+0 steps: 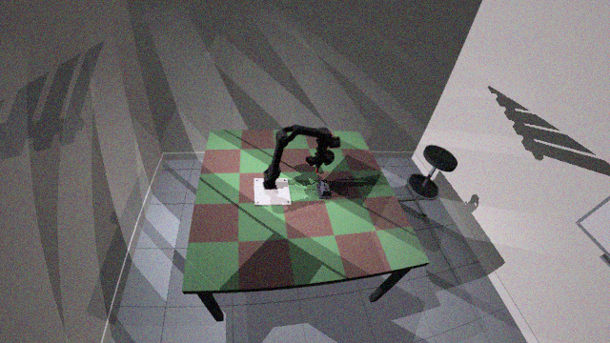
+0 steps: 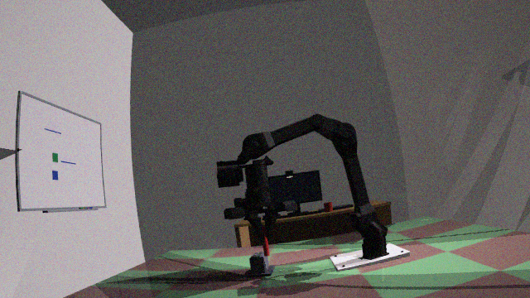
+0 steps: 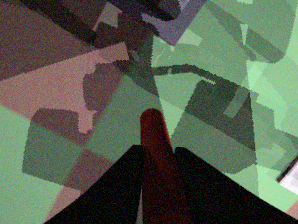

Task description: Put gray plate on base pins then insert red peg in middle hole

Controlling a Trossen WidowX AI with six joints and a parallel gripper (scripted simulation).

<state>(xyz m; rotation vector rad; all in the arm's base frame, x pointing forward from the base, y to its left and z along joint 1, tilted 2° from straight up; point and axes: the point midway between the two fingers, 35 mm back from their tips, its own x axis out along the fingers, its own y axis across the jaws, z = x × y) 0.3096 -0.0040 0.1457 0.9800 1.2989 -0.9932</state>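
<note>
My gripper tip is now 20 mm short of the gray plate, 110 mm to the left of it and 70 mm above it. From my gripper tip the other things lie so: base (10 mm ahead, 110 mm to the right, 100 mm below); red peg (right at my gripper tip).
</note>
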